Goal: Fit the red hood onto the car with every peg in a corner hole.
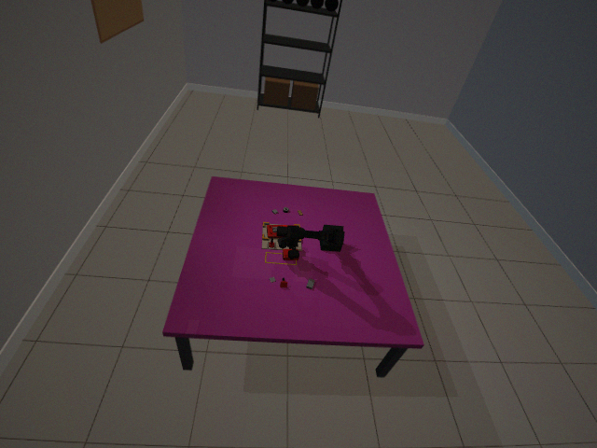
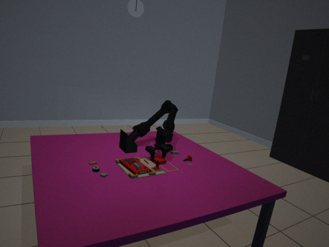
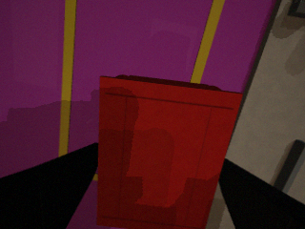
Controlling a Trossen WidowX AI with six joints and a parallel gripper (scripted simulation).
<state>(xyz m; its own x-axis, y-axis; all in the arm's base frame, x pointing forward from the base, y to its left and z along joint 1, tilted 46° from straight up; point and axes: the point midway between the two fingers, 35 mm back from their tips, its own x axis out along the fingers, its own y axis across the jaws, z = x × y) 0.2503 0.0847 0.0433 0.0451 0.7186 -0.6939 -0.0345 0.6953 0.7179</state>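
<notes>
Right now my gripper tip is 19 cm to the left of the grey engine block, 8 cm short of it and 1 cm below it. Also, from my gripper tip: black wheel 42 cm to the right, 1 cm ahead; beige jig 17 cm to the right, 5 cm ahead; red hood right at my gripper tip.
</notes>
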